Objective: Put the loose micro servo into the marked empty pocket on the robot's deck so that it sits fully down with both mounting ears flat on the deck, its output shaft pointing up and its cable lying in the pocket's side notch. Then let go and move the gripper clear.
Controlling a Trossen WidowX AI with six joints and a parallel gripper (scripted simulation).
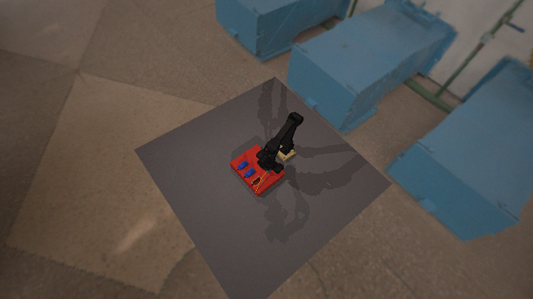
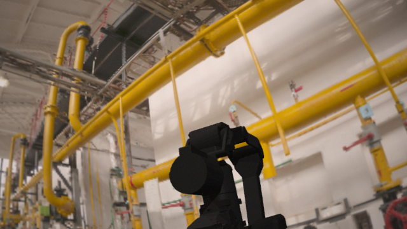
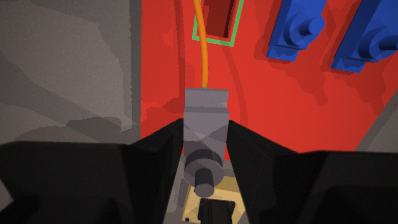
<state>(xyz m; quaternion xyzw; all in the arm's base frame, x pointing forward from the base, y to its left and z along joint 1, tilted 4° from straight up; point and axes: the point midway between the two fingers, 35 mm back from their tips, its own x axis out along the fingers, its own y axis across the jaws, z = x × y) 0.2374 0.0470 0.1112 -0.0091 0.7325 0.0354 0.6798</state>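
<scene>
The red deck is 100 mm below my gripper tip, 70 mm to the right of it and 20 mm behind it.
</scene>
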